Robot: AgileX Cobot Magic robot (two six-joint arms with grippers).
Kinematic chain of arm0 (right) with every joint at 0, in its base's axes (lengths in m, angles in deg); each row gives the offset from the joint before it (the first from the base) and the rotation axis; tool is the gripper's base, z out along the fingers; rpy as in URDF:
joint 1: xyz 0 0 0.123 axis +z
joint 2: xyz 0 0 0 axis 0.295 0.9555 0
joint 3: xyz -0.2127 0.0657 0.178 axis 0.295 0.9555 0
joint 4: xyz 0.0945 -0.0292 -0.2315 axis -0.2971 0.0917 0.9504
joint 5: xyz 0 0 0 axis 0.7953 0.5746 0.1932
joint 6: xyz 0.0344 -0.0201 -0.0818 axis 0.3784 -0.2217 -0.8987
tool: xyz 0 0 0 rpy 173.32 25.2 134.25
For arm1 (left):
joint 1: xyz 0 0 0.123 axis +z
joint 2: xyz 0 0 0 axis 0.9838 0.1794 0
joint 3: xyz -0.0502 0.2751 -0.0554 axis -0.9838 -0.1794 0
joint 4: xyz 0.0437 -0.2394 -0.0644 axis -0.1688 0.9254 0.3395
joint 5: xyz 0 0 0 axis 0.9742 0.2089 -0.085
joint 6: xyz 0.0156 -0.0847 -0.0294 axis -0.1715 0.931 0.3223
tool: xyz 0 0 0 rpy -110.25 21.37 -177.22
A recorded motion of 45 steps. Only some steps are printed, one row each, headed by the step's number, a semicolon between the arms.
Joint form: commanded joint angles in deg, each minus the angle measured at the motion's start. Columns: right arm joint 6, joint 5, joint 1, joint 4, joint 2, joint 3; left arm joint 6, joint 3, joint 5, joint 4, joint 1, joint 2.
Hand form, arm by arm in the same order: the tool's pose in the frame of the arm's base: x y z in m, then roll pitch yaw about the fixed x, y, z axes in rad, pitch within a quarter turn. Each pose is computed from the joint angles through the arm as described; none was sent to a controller.
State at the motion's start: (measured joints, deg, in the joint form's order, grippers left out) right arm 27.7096 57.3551 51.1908 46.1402 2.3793 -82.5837; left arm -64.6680 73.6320 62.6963 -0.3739 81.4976 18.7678
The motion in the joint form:
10: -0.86 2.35 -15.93 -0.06 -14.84 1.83; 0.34 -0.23 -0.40 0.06 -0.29 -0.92
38: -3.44 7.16 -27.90 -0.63 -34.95 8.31; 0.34 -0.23 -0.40 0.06 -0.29 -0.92
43: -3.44 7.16 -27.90 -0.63 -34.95 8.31; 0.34 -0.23 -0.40 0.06 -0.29 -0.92
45: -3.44 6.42 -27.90 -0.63 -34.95 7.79; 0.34 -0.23 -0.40 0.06 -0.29 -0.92
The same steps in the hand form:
10: 0.0495 0.0063 0.3168 2.9388 1.0589 3.1083; -0.0103 -0.0070 0.2812 -3.0587 1.1262 -3.1053
38: -0.0045 -0.0098 0.2838 2.8686 1.2085 2.8493; -0.0103 -0.0070 0.2812 -3.0587 1.1262 -3.1053
43: -0.0045 -0.0098 0.2838 2.8686 1.2085 2.8493; -0.0103 -0.0070 0.2812 -3.0587 1.1262 -3.1053
45: -0.0053 -0.0098 0.2874 2.8457 1.2290 2.8292; -0.0103 -0.0070 0.2812 -3.0587 1.1262 -3.1053

